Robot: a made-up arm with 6 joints.
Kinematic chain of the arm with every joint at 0, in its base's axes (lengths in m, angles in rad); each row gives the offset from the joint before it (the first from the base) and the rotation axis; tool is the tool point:
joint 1: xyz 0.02 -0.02 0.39 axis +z
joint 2: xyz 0.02 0.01 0 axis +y
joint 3: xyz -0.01 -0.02 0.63 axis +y
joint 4: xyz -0.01 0 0.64 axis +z
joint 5: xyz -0.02 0.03 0 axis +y
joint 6: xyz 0.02 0 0.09 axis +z
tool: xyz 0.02 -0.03 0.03
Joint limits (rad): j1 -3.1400..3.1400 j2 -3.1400..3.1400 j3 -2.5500..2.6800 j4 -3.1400..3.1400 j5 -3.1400..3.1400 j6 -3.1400..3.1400
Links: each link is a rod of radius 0.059 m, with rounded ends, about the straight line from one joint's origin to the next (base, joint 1, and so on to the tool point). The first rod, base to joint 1, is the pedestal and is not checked.
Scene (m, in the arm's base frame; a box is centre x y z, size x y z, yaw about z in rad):
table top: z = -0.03
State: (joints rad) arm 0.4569 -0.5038 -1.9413 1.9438 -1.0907 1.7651
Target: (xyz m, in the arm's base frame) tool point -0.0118 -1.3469 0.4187
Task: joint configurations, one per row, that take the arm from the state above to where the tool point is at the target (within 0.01 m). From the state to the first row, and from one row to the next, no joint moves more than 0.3 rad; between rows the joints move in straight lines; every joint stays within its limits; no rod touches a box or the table.
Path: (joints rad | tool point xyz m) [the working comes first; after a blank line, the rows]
Joints at the target: -1.4881 1.8549 -0.5754 2.1606 -1.2691 1.7626
Straight joint move there: clear.

1: 0.2138 -0.2090 -1.7706 1.9709 -1.1130 1.7648 | -0.7207 -0.3145 0.6949
2: -0.0293 0.0859 -1.5998 1.9980 -1.1353 1.7645 | -0.6511 -0.1331 1.0452
3: -0.2725 0.3807 -1.4291 2.0251 -1.1576 1.7641 | -0.3949 -0.0438 1.3335
4: -0.5156 0.6756 -1.2583 2.0522 -1.1799 1.7638 | -0.0470 -0.1387 1.4921
5: -0.7587 0.9704 -1.0876 2.0793 -1.2022 1.7635 | 0.2497 -0.4277 1.4747
6: -1.0018 1.2652 -0.9169 2.1064 -1.2245 1.7632 | 0.3698 -0.8254 1.2685
7: -1.2449 1.5601 -0.7461 2.1335 -1.2468 1.7629 | 0.2645 -1.1819 0.8972
8: -1.4881 1.8549 -0.5754 2.1606 -1.2691 1.7626 | -0.0119 -1.3469 0.4187

